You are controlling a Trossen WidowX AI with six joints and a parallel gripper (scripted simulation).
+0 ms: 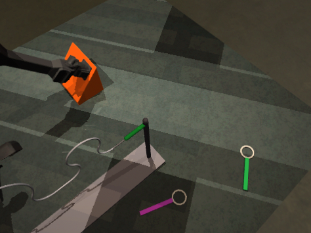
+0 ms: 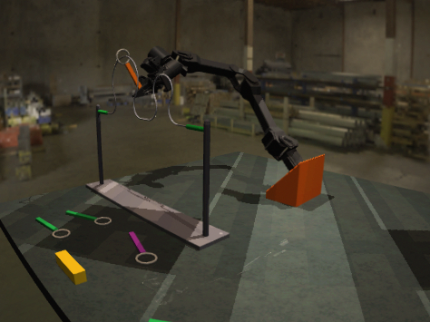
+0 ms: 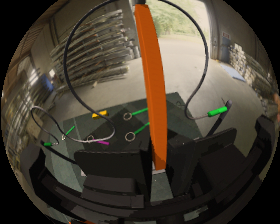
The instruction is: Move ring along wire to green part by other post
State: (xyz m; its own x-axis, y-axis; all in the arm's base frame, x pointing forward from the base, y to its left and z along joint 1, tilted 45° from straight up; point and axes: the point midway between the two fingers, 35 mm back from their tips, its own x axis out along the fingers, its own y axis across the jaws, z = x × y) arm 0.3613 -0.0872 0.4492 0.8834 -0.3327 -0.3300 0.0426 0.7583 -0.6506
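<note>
Now: gripper tip 10 mm short of the orange-handled ring, 10 mm to the left of it and 90 mm below it. Also, from my gripper tip: green-handled ring 270 mm ahead, 650 mm to the left, 350 mm below; yellow block 380 mm ahead, 320 mm to the left, 340 mm below; magenta-handled ring 190 mm ahead, 330 mm to the left, 350 mm below.
</note>
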